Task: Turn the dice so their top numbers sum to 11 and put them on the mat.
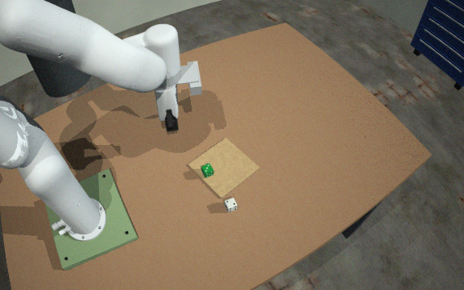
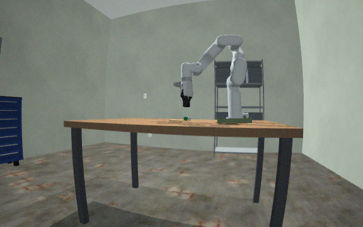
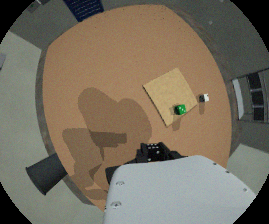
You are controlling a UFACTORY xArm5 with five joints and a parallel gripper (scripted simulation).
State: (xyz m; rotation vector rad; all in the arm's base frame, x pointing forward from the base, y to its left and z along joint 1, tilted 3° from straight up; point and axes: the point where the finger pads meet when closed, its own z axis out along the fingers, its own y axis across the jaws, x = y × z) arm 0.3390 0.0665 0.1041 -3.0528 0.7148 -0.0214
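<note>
Now: the tan mat 7 cm ahead of my hand, 13 cm to the right of it and 12 cm below it. The rest, counted from my hand: green die: 2 cm ahead, 13 cm to the right, 10 cm below; white die: 1 cm ahead, 24 cm to the right, 11 cm below; black die: 1 cm below.
</note>
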